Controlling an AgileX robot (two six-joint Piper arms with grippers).
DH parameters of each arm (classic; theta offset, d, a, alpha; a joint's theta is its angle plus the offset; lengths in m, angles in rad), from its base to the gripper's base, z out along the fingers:
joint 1: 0 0.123 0 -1.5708
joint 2: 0.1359 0 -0.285 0
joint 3: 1.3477 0 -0.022 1.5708
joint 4: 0 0.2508 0 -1.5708
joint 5: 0 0 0.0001 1.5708
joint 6: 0 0.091 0 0
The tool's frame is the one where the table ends.
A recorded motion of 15 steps. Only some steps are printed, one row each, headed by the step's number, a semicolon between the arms.
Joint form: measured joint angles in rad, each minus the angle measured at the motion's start. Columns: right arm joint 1, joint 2, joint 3, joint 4, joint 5, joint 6; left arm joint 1, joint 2, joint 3, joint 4, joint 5, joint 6.
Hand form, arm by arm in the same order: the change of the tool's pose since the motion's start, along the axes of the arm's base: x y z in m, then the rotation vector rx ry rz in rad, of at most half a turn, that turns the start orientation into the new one. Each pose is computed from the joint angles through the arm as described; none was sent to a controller.
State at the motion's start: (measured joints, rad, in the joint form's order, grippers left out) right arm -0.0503 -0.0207 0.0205 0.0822 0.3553 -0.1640; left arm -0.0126 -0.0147 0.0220 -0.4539 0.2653 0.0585
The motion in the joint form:
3: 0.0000 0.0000 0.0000 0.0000 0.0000 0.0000; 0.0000 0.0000 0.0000 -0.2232 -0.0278 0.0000
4: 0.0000 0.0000 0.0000 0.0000 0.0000 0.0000; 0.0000 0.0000 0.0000 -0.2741 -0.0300 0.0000
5: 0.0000 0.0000 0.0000 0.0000 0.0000 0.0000; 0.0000 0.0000 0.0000 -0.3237 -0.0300 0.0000
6: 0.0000 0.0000 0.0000 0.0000 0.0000 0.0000; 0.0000 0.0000 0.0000 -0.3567 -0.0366 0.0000
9: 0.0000 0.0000 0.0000 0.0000 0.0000 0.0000; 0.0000 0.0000 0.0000 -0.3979 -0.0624 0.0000
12: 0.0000 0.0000 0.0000 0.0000 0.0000 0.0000; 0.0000 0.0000 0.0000 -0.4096 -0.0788 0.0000
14: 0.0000 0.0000 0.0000 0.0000 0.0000 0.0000; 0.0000 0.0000 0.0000 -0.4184 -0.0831 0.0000
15: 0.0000 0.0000 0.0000 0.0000 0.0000 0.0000; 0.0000 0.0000 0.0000 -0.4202 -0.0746 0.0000
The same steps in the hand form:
3: 0.0000 0.0000 0.0000 0.0000 0.0000 0.0000; 0.0002 -0.0030 0.0048 -0.2239 -0.0207 -0.0029
4: 0.0000 0.0000 0.0000 0.0000 0.0000 0.0000; 0.0002 -0.0037 0.0057 -0.2748 -0.0215 -0.0052
5: 0.0000 0.0000 0.0000 0.0000 0.0000 0.0000; 0.0001 -0.0044 0.0064 -0.3243 -0.0205 -0.0085
6: 0.0000 0.0000 0.0000 0.0000 0.0000 0.0000; 0.0002 -0.0045 0.0073 -0.3576 -0.0252 -0.0068
9: 0.0000 0.0000 0.0000 0.0000 0.0000 0.0000; 0.0005 -0.0034 0.0095 -0.4001 -0.0449 0.0063
12: 0.0000 0.0000 0.0000 0.0000 0.0000 0.0000; 0.0007 -0.0024 0.0106 -0.4127 -0.0576 0.0157
14: 0.0000 0.0000 0.0000 0.0000 0.0000 0.0000; 0.0008 -0.0022 0.0110 -0.4217 -0.0607 0.0180
15: 0.0000 0.0000 0.0000 0.0000 0.0000 0.0000; 0.0007 -0.0028 0.0105 -0.4231 -0.0539 0.0126

